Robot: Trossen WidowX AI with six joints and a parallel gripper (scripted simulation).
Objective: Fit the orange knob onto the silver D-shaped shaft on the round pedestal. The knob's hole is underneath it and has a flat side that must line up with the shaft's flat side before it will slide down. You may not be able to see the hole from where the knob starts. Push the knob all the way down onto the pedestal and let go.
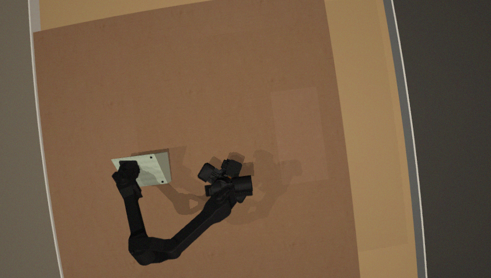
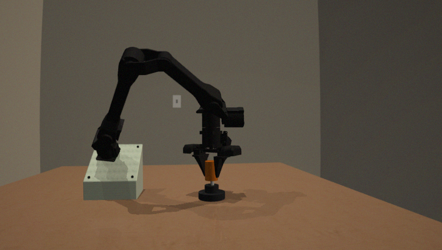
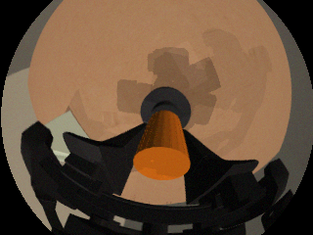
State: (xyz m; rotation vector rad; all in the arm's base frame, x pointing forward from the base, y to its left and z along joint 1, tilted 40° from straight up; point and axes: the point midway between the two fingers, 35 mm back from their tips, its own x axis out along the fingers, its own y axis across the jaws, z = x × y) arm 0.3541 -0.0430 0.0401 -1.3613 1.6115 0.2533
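My gripper tip is now 3 cm below the orange knob. The rest, counted from my gripper tip: black round pedestal 4 cm below.
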